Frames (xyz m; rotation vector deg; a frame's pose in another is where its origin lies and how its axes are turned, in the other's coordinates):
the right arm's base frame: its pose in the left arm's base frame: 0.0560 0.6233 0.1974 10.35 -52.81 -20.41
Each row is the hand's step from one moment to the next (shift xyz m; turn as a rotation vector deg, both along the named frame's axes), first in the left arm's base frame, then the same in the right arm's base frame.
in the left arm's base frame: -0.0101 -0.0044 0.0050 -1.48 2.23 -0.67
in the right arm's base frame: -0.0002 -0.0048 0.0111 -2.15 1.53 0.79
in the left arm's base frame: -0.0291 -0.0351 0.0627 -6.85 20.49 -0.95
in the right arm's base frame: 0.0438 -0.0200 0.0607 -12.18 17.18 4.92
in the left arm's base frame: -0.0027 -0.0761 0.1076 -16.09 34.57 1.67
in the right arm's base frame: 0.1072 -0.0386 0.0662 -20.62 28.96 13.90
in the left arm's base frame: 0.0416 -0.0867 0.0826 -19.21 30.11 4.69
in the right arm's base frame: 0.1170 -0.0461 0.0158 -18.41 25.04 18.20
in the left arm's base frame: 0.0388 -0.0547 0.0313 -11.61 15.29 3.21
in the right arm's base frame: 0.0653 -0.0326 -0.0125 -9.76 12.55 11.23
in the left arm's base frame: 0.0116 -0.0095 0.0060 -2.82 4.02 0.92
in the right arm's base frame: 0.0144 -0.0044 -0.0057 -2.38 3.38 2.81
